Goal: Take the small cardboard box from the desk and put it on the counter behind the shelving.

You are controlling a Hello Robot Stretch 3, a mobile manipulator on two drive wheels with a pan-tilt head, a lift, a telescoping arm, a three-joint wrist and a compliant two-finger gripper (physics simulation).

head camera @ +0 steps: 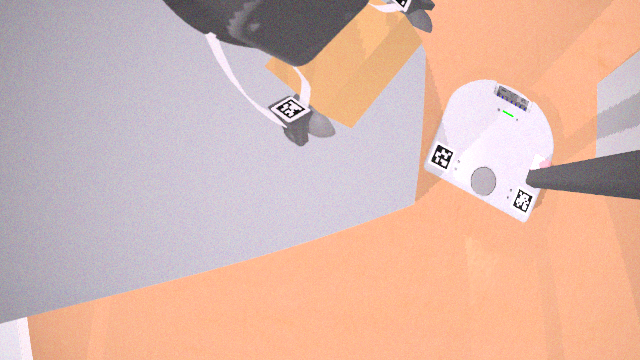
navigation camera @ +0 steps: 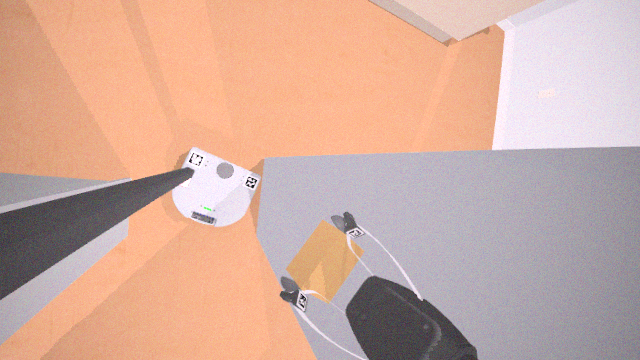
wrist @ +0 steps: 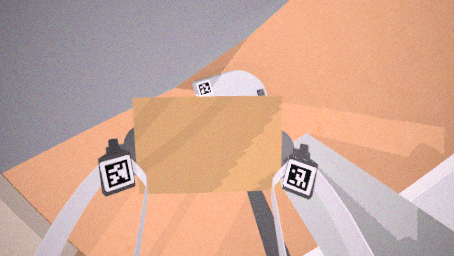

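Seen in the pictures: gripper, between the fingertips: point(head camera: 370, 67) point(navigation camera: 312, 249); robot's base, origin of its link: point(head camera: 482, 180) point(navigation camera: 224, 169).
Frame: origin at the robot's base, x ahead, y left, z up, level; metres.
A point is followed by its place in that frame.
Observation:
The small cardboard box point(head camera: 377, 80) @(y -0.118, x -0.018, z 0.975 m) point(navigation camera: 320, 250) @(y -0.122, x -0.016, z 0.995 m) point(wrist: 207, 135) is a plain tan block. My gripper point(head camera: 365, 72) @(y -0.133, x -0.028, z 0.954 m) point(navigation camera: 317, 256) @(y -0.133, x -0.028, z 0.954 m) point(wrist: 210, 145) @(y -0.133, x -0.028, z 0.954 m) is shut on it, one fingertip against each of two opposite sides. In the head and navigation views the held box shows over the end of a large grey top point(head camera: 150, 175) @(y -0.187, x 0.087, z 1.083 m) point(navigation camera: 500, 215) @(y -0.184, x 0.096, z 1.152 m) point(wrist: 90, 50), near its edge. I cannot tell whether this top is the desk or the counter. The dark gripper body covers part of the box in the head view. The shelving cannot be made out for certain.
My white base point(head camera: 480, 135) @(y -0.054, x -0.099, z 0.160 m) point(navigation camera: 215, 192) @(y -0.001, x -0.107, z 0.160 m) point(wrist: 237, 82) stands on the orange floor close beside the grey top's end. The dark mast point(head camera: 590, 175) @(y 0.117, x -0.060, z 0.785 m) point(navigation camera: 90, 212) @(y 0.122, x -0.049, z 0.995 m) rises from it. Pale grey furniture point(head camera: 617, 117) @(y 0.317, x -0.336, z 0.202 m) point(wrist: 320, 200) stands on the mast's side. A beige cabinet point(navigation camera: 465, 15) @(y -0.889, x 1.562, z 0.338 m) stands near a white wall point(navigation camera: 575, 60) @(y -2.033, x 1.991, z 0.576 m).

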